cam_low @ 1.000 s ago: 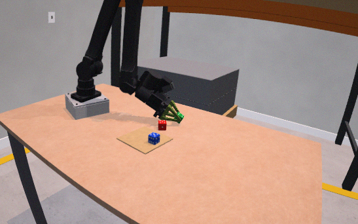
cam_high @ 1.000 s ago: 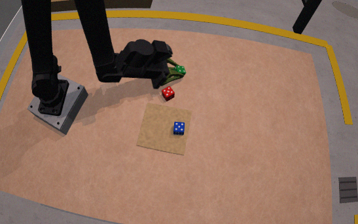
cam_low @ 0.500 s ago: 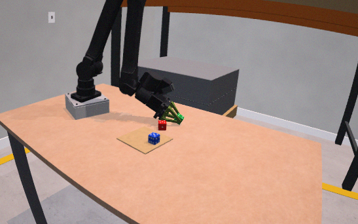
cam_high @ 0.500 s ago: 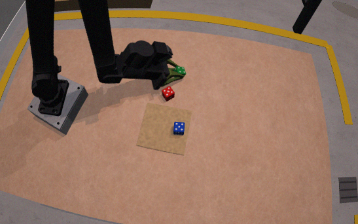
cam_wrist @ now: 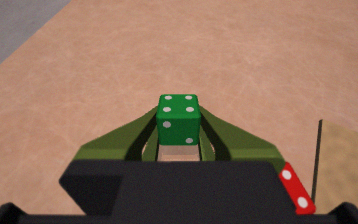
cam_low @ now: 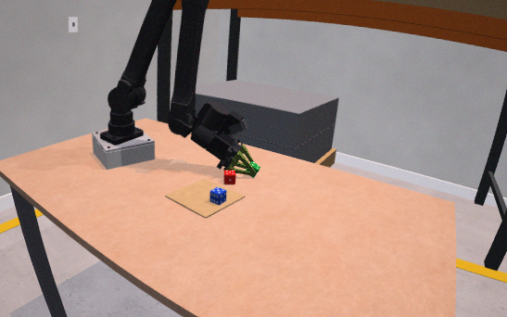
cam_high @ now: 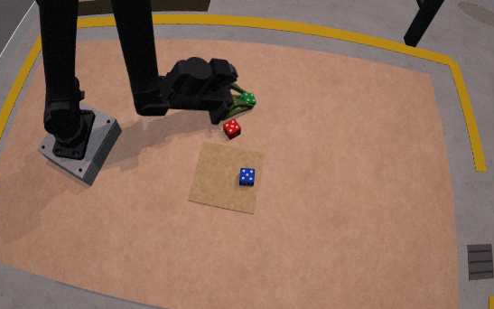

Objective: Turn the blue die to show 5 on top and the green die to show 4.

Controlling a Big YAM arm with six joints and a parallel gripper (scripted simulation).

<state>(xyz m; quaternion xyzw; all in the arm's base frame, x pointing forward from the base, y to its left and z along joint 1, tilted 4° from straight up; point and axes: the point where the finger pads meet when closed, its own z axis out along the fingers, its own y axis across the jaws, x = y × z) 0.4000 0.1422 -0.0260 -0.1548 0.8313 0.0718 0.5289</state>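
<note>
The green die lies right at my hand. Round my hand: tan mat 3 cm behind, 18 cm to the right, 2 cm below; red die 3 cm behind, 8 cm to the right; blue die 1 cm ahead, 19 cm to the right.
</note>
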